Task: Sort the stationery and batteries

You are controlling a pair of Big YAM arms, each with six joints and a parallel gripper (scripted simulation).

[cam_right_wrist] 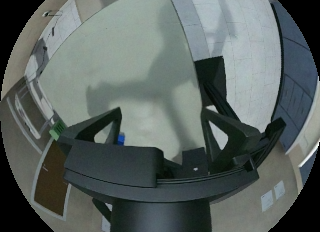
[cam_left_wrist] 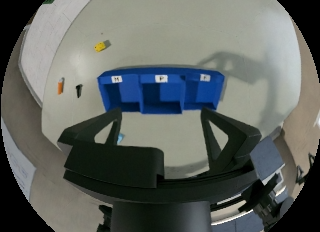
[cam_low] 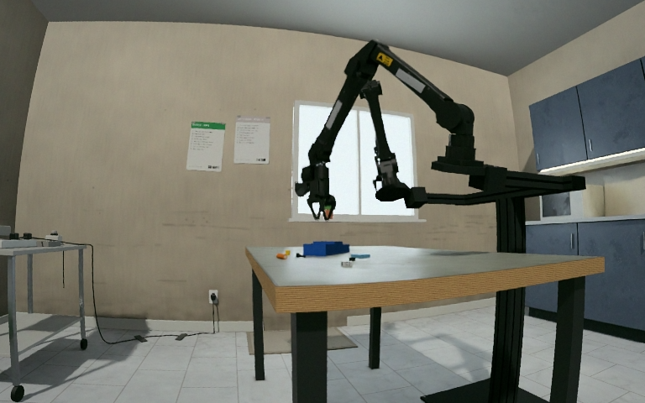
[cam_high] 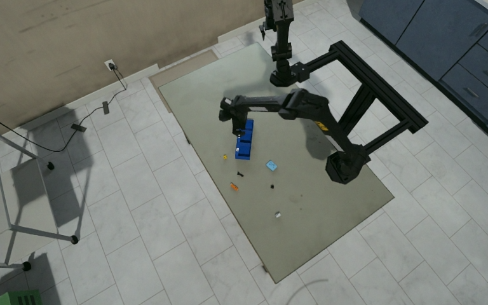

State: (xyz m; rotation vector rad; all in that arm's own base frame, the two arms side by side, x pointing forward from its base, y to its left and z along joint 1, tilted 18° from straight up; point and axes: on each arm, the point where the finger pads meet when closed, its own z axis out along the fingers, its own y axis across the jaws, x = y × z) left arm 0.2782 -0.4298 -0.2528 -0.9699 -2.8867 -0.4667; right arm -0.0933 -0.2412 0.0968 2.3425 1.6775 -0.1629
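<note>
The orange battery lies 26 cm to the left of my left hand, 15 cm ahead of it and 13 cm below it. From my left hand the other things lie so: black pen-like piece (20 cm to the left, 13 cm below, 9 cm ahead); then yellow piece (13 cm below, 13 cm ahead, 7 cm to the left); then blue three-compartment bin row (12 cm below, 2 cm behind, 1 cm to the left).
</note>
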